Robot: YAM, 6 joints.
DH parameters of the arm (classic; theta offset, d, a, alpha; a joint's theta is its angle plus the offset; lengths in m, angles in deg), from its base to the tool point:
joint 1: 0 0.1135 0.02 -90
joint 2: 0 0 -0.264 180
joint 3: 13.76 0 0.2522 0
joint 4: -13.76 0 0.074 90
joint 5: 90 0 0 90
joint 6: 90 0.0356 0 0
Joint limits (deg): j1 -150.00..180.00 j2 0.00..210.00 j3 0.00..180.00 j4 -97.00..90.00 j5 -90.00..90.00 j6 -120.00..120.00
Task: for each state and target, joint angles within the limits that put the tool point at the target. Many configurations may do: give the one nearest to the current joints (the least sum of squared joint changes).
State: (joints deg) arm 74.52 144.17 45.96 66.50 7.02 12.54
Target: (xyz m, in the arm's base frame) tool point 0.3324 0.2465 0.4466
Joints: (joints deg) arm 37.35 107.12 91.63 69.59 9.17 12.54
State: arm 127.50 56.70 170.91 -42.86 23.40 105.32
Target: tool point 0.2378 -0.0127 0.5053
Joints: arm 172.85 30.97 137.94 -85.12 28.55 105.32
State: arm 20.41 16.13 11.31 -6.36 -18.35 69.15
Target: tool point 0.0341 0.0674 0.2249
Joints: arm 47.89 0.00 17.63 -28.74 -33.99 69.15
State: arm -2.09 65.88 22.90 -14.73 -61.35 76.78
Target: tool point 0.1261 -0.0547 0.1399
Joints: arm -36.49 53.02 14.99 -24.08 -60.60 76.78
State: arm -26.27 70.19 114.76 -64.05 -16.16 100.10
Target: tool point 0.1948 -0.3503 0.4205
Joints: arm -62.01 105.19 118.92 -49.88 -12.34 100.10
